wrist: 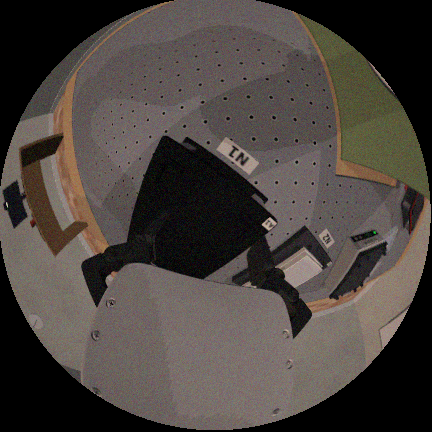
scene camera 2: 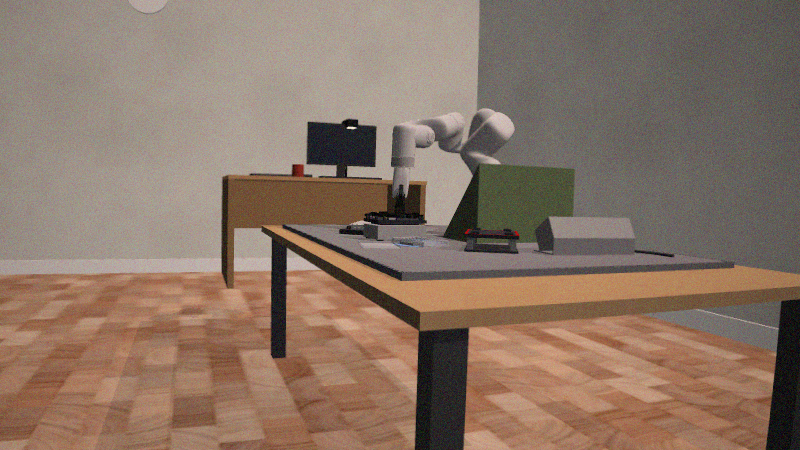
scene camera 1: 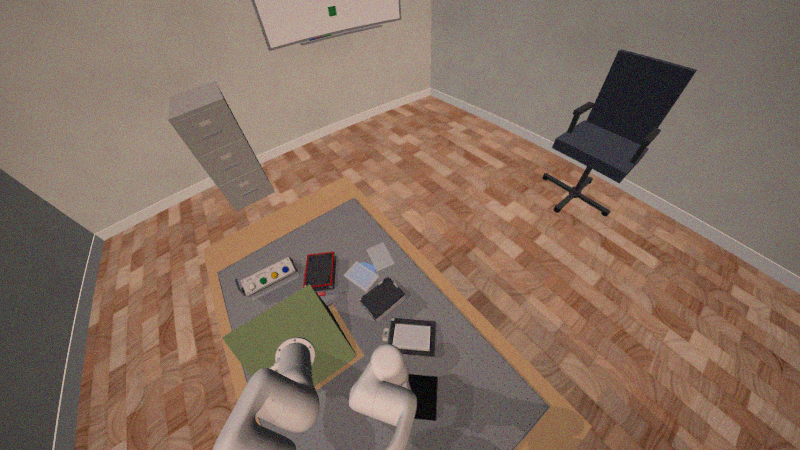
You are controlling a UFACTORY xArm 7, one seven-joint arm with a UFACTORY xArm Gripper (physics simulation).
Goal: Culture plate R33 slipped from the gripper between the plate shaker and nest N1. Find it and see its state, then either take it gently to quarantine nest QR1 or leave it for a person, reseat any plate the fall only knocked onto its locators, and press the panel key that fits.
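Seen in the pictures: gripper, fingertip midpoint: (wrist: 212,234) (scene camera 2: 399,216); arm's base, link origin: (scene camera 2: 505,210) (scene camera 1: 295,355).
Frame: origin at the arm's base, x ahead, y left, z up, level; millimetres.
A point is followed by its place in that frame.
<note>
In scene view 1 a clear, pale blue plate (scene camera 1: 361,276) @[y 166, x 340, z -75 mm] (scene camera 2: 410,241) @[y 194, x 375, z -74 mm] lies beside the plate shaker (scene camera 1: 382,298) @[y 10, x 351, z -29 mm] (scene camera 2: 394,231) @[y 69, x 372, z -59 mm] (wrist: 361,268) @[y -1, x 328, z -29 mm], with a blue patch at its edge and a clear flat piece (scene camera 1: 380,256) @[y 204, x 460, z -82 mm] near it. Its label is unreadable. A black plate (scene camera 1: 427,398) @[y -345, x 278, z -29 mm] (wrist: 200,205) @[y -273, x 203, z -29 mm] with an A1 tag lies over the nest at the N1 label (wrist: 237,155) @[y -242, x 169, z -82 mm]; its seating is unclear. My gripper (wrist: 212,234) @[y -268, x 237, z -34 mm] is open, its fingers at two sides of the black plate. The red-rimmed nest (scene camera 1: 320,270) @[y 278, x 209, z -44 mm] (scene camera 2: 492,233) @[y 321, x 223, z -44 mm] holds no visible plate. The panel (scene camera 1: 267,277) @[y 366, x -2, z -15 mm] has white, green, yellow and blue keys.
A pale plate (scene camera 1: 411,337) @[y -164, x 354, z -51 mm] (wrist: 301,267) @[y -146, x 314, z -49 mm] sits in the dark nest by the N2 label (wrist: 326,238) @[y -93, x 289, z -82 mm]. A large green slanted block (scene camera 1: 279,330) @[y 71, x 3, z 71 mm] (scene camera 2: 525,204) @[y 127, x 13, z 21 mm] (wrist: 380,115) stands between the arm base area and the panel. The shaker stands between the N2 nest and the clear plate.
</note>
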